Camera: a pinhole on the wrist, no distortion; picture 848 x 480 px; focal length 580.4 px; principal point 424.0 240.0 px. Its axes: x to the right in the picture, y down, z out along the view. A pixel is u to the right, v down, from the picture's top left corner.
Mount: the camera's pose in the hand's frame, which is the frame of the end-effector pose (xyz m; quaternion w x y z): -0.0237 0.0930 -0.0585 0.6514 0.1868 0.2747 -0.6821
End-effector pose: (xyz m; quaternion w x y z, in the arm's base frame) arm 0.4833 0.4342 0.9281 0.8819 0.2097 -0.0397 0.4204
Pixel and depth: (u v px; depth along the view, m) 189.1 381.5 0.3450
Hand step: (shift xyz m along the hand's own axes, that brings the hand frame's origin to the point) 0.1066 -0.0105 0.2849
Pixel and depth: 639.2 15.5 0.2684
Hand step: -0.1071 -0.1511 0.1033
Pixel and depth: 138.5 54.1 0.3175
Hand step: -0.0791 0.0195 0.2980
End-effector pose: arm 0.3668 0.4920 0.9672 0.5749 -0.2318 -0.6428 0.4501
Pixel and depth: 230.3 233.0 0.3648
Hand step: 0.0195 -0.0368 0.3010
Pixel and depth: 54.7 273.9 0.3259
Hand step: 0.0457 0.0545 0.3200
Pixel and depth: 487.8 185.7 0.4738
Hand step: -0.0231 -0.2408 0.2846
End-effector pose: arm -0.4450 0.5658 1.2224 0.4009 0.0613 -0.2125 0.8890
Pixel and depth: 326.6 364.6 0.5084
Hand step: 0.1438 -0.1542 0.3756
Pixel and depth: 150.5 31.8 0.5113
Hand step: -0.1332 -0.0336 0.5117
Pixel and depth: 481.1 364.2 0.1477
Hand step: 0.0217 -0.0097 0.0435
